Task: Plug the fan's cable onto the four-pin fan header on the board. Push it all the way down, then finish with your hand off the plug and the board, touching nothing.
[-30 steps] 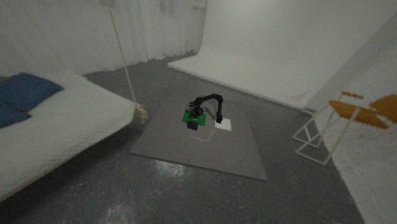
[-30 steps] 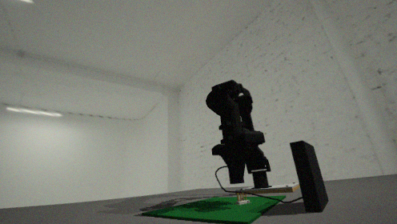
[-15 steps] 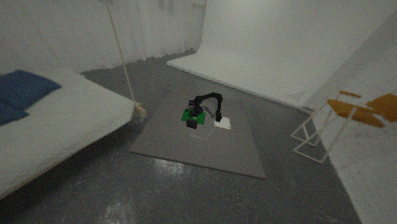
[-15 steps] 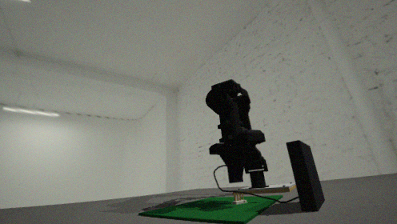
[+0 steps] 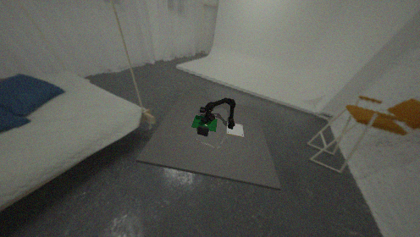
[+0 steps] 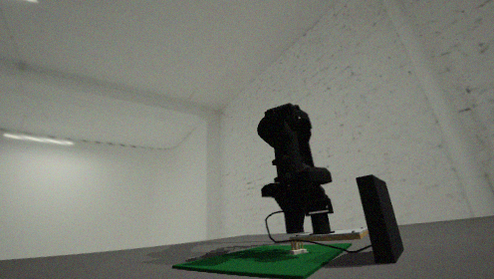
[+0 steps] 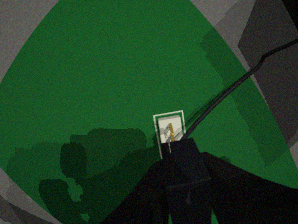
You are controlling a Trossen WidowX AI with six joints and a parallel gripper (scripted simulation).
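Right now my gripper tip is 3 cm short of the green board, 5 cm to the left of it and 7 cm above it. From my gripper tip the other things lie so: black fan: 15 cm to the left, 1 cm above; then black plug: 1 cm ahead, 1 cm above.
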